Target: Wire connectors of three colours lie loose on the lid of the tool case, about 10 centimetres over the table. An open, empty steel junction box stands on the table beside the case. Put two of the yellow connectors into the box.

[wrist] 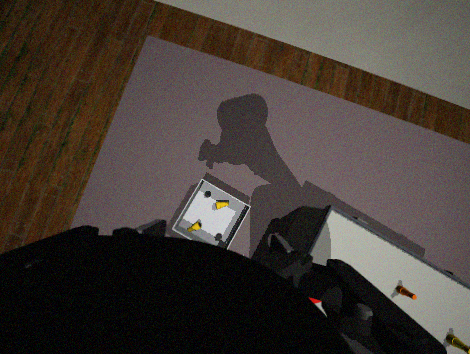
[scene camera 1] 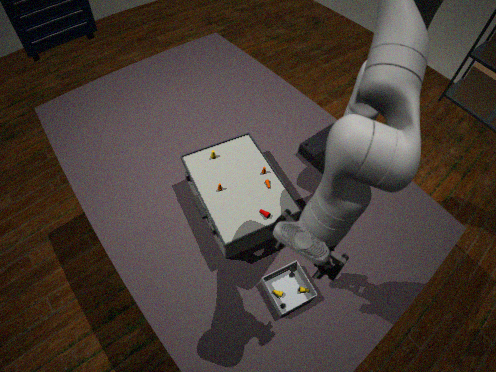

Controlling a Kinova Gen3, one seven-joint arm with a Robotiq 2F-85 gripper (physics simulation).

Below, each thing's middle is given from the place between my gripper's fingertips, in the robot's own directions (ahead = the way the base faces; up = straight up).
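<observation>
Here is the steel junction box (scene camera 1: 288, 279), and my hand is 1 cm to the right of it and 1 cm beyond it, at 19 cm above it.
</observation>
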